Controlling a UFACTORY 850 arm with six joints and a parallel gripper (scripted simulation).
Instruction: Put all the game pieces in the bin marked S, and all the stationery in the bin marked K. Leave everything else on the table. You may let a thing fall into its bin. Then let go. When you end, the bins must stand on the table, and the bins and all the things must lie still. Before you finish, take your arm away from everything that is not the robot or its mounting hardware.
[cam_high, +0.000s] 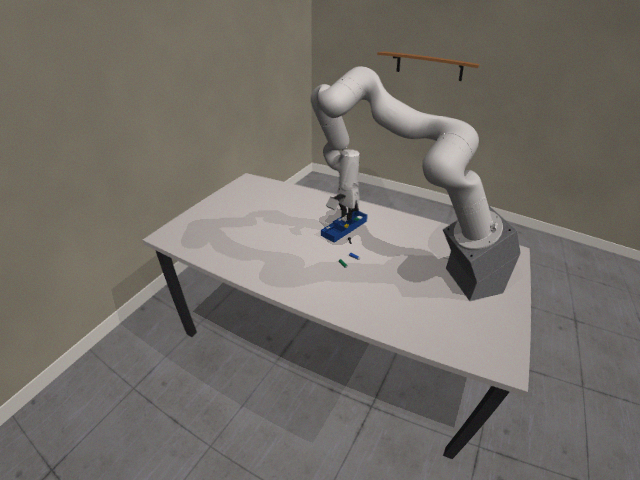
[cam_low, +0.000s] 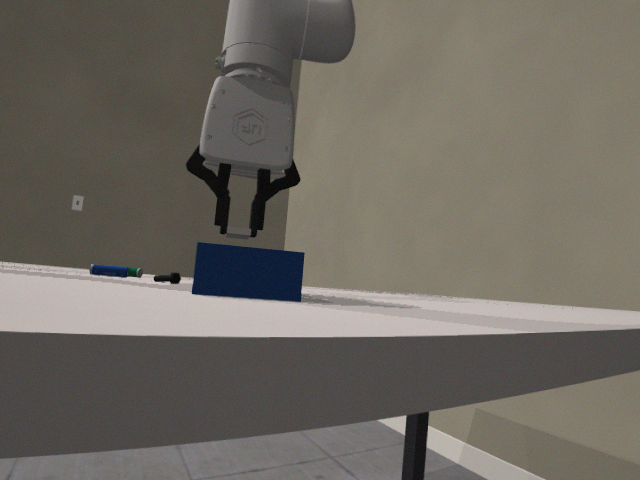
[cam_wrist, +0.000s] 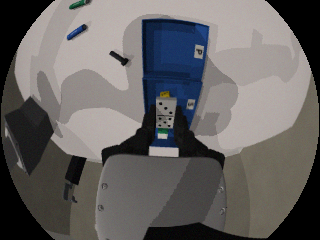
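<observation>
Now: hand 10 mm short of the blue bin and 60 mm above it. Also, from my hand: white domino: 20 mm below; then green block: 90 mm to the right, 70 mm below; then yellow die: 70 mm below.
</observation>
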